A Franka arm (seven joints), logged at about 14 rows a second.
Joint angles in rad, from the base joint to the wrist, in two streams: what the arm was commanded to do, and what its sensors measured. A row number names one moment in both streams.
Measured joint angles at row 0: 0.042, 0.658, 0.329, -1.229, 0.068, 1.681, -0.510
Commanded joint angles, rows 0 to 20: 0.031, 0.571, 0.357, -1.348, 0.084, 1.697, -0.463; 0.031, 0.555, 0.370, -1.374, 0.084, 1.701, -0.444; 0.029, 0.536, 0.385, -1.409, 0.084, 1.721, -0.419; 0.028, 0.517, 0.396, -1.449, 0.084, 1.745, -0.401; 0.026, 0.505, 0.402, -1.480, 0.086, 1.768, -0.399; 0.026, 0.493, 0.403, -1.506, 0.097, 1.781, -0.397; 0.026, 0.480, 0.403, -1.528, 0.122, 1.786, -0.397; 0.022, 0.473, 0.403, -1.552, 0.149, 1.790, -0.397; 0.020, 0.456, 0.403, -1.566, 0.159, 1.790, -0.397; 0.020, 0.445, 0.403, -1.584, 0.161, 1.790, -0.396; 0.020, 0.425, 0.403, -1.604, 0.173, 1.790, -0.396; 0.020, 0.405, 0.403, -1.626, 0.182, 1.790, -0.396; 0.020, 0.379, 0.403, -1.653, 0.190, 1.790, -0.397; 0.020, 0.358, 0.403, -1.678, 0.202, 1.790, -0.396; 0.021, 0.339, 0.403, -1.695, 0.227, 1.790, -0.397; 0.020, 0.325, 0.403, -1.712, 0.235, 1.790, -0.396; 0.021, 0.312, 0.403, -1.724, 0.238, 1.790, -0.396; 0.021, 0.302, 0.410, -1.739, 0.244, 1.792, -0.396; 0.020, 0.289, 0.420, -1.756, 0.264, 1.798, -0.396; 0.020, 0.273, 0.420, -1.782, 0.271, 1.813, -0.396; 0.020, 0.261, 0.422, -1.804, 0.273, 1.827, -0.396
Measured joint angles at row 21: 0.030, 0.325, 0.409, -1.717, 0.237, 1.788, -0.411
